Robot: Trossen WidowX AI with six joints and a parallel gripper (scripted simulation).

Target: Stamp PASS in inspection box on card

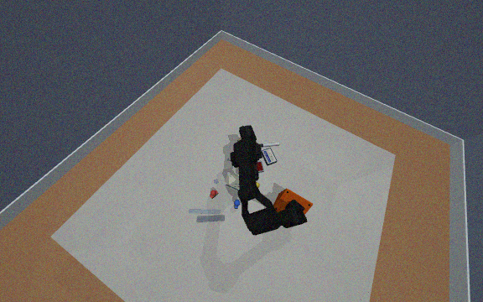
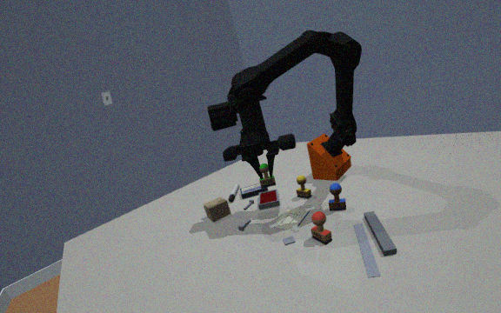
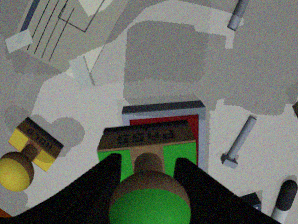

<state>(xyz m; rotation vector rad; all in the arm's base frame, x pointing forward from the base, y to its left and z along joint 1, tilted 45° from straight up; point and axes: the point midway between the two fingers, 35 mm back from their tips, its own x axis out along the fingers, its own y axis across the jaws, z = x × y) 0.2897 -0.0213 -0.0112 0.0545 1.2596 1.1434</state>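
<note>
The white card lies 90 mm to the left of my gripper tip, 90 mm below it and 20 mm ahead of it. The rest, counted from my gripper tip: red ink pad (90 mm below, 50 mm to the right, 20 mm behind); yellow stamp (90 mm behind, 70 mm below, 40 mm to the left); green-knobbed PASS stamp (right at my gripper tip).
</note>
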